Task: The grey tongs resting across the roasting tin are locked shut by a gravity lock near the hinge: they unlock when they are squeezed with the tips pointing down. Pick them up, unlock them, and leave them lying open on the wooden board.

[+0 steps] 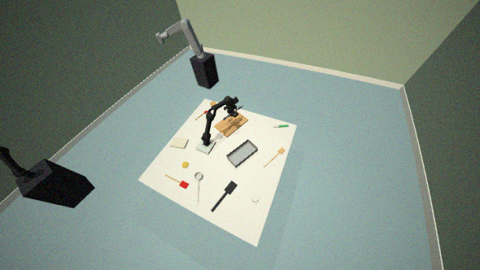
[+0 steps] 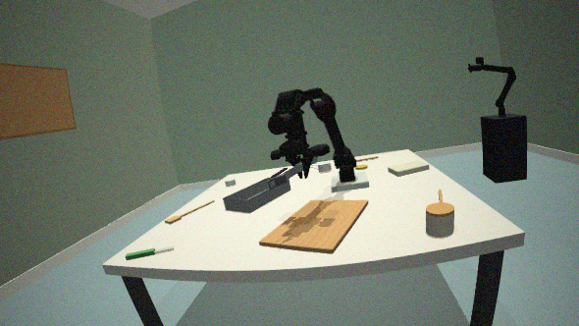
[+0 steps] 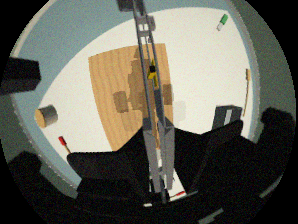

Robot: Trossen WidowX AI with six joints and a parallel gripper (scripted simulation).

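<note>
Right now my gripper tip is 150 mm above the wooden board, 30 mm past it and 10 mm to the right of it. From my gripper tip the other things lie so: cream block 530 mm to the right, 390 mm behind, 140 mm below; then roasting tin 310 mm ahead, 280 mm to the right, 130 mm below; then lidded canister 400 mm behind, 140 mm to the left, 120 mm below.
</note>
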